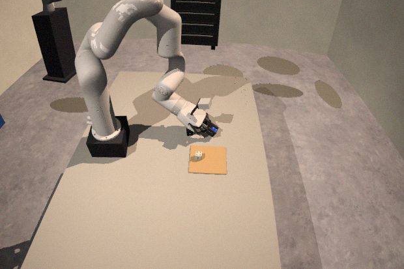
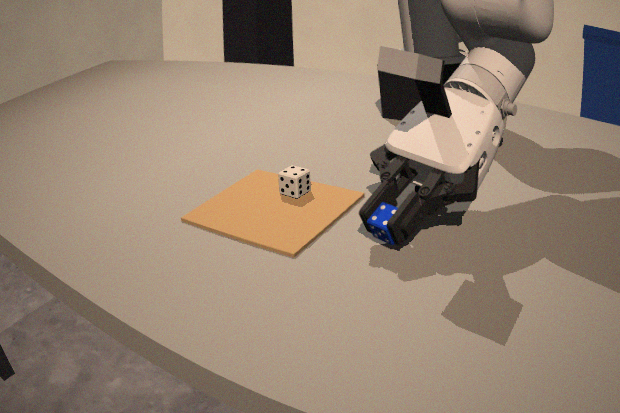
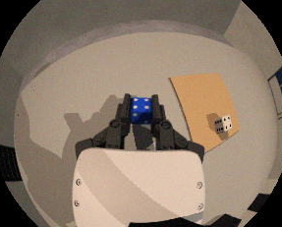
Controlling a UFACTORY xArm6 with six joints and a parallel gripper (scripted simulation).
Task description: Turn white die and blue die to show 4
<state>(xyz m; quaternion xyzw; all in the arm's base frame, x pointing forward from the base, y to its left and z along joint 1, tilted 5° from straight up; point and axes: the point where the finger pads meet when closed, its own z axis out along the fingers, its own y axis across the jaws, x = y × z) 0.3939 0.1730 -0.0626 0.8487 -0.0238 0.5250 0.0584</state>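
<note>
Now: hand 90 mm past the black die, 20 mm to the left of it and 20 mm above it. The rest, counted from my hand: white die (140 mm to the right, 20 mm below, 20 mm behind); then blue die (10 mm below, 10 mm ahead); then orange mat (140 mm to the right, 30 mm below, 10 mm ahead).
</note>
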